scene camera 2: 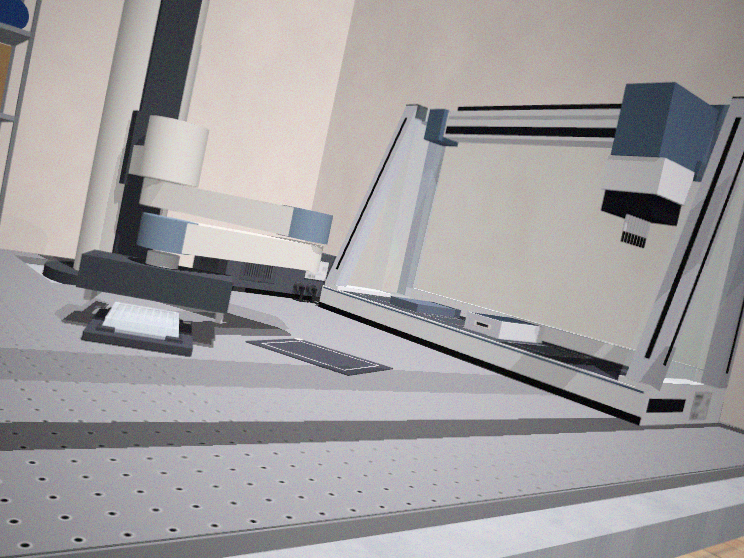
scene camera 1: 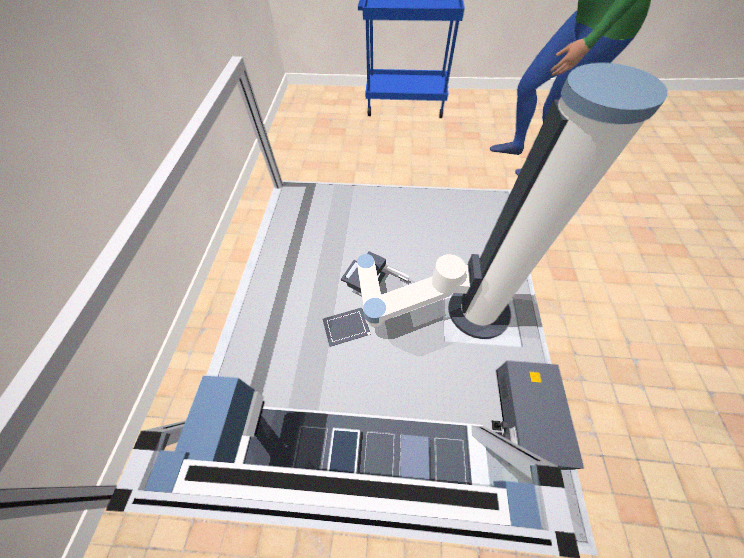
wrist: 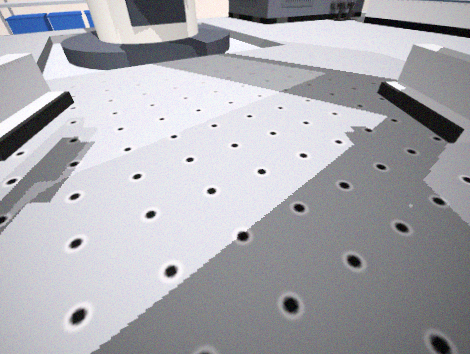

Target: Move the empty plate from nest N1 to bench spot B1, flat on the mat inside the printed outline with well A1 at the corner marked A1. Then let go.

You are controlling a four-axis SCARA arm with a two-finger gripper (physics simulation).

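Seen in the pictures: gripper, fingertip midpoint: (wrist: 228,72); arm's base at its link origin: (scene camera 1: 478,311) (wrist: 153,48).
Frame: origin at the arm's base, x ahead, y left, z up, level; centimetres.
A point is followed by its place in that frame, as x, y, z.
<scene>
The clear-white empty plate (scene camera 1: 352,270) @(54.6, -14.4, 3.6) (scene camera 2: 143,320) @(53.3, -14.1, 3.9) sits in the dark nest N1 (scene camera 2: 137,344) @(57.2, -15.9, 1.8). In the scene camera 1 view the arm and gripper partly cover it. My gripper (scene camera 2: 155,306) @(33.3, -3.8, 4.8) (wrist: 228,72) @(33.3, -3.8, 4.8) is open and low over the nest, its dark body above the plate; in the scene camera 2 view one finger shows at each side, with tips near the height of the plate's top. Nothing is between the fingers. The plate does not show in the wrist view. The dark mat of B1 (scene camera 1: 346,327) @(54.3, 12.1, 1.5) (scene camera 2: 324,356) @(55.4, 11.6, 1.5) lies beside the nest with its printed outline bare; its A1 mark is too small to read.
The arm's column (scene camera 1: 528,228) @(3.8, 6.5, 58.6) (wrist: 145,20) @(7.7, -1.8, 4.5) stands behind the nest. A gantry machine (scene camera 1: 342,486) @(44.3, 64.3, 52.1) (scene camera 2: 480,360) @(54.7, 44.9, 2.3) with a deck and pipetting head (scene camera 2: 646,180) @(76.5, 46.9, 35.6) is beyond the mat. A dark grey box (scene camera 1: 537,414) @(-10.3, 41.6, 12.8) stands at the bench's edge. A person (scene camera 1: 606,30) and a blue cart (scene camera 1: 407,94) are behind the bench.
</scene>
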